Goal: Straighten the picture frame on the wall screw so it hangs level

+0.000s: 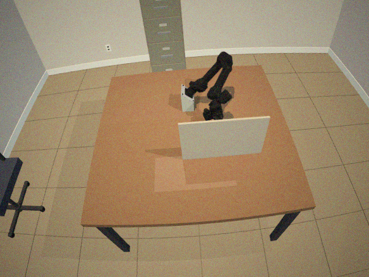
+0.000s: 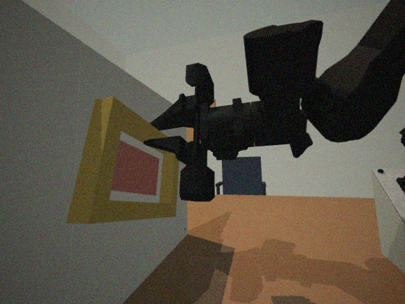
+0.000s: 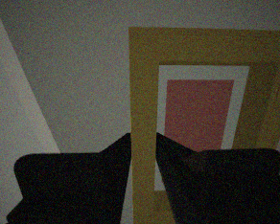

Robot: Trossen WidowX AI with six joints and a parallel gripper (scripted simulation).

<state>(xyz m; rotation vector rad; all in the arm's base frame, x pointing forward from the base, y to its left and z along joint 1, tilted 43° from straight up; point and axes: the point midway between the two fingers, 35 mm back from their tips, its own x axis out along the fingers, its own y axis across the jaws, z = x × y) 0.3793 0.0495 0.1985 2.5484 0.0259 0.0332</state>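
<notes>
Right now the picture frame is 5 cm below my gripper tip and 2 cm to the left of it. The rest, counted from my gripper tip: grey wall panel: 6 cm below, 2 cm to the left, 1 cm ahead.
</notes>
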